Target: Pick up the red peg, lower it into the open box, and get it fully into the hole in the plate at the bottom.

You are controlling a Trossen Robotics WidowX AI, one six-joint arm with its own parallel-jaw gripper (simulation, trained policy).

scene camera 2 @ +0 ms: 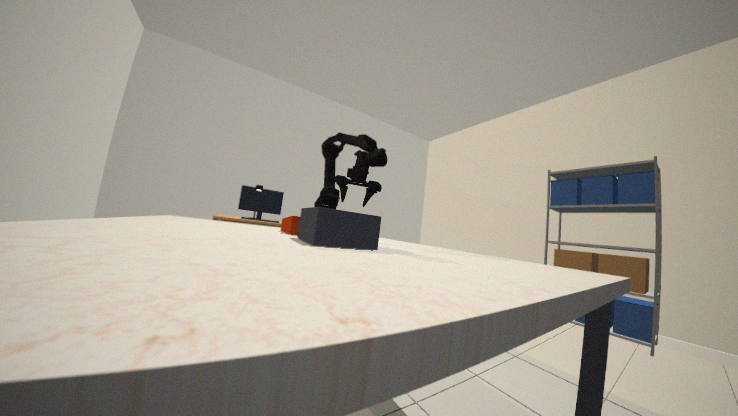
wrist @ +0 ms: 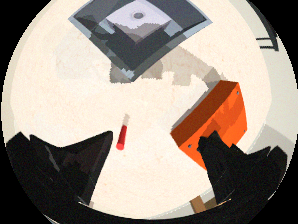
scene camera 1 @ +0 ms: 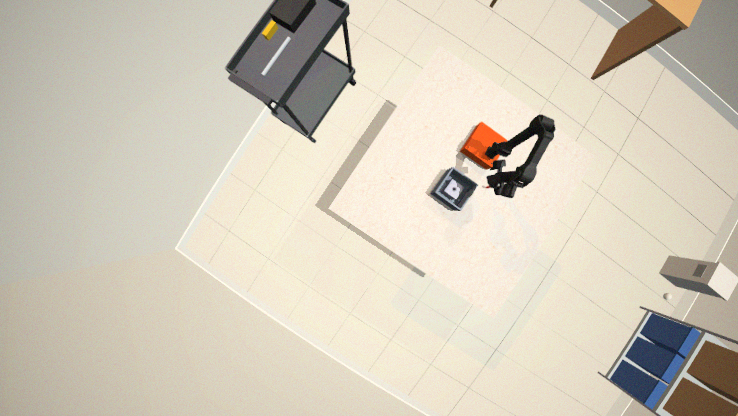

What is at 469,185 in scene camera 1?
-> A dark box.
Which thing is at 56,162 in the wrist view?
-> The gripper.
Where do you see a dark box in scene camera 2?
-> At 325,227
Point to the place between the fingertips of the gripper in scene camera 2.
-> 352,204
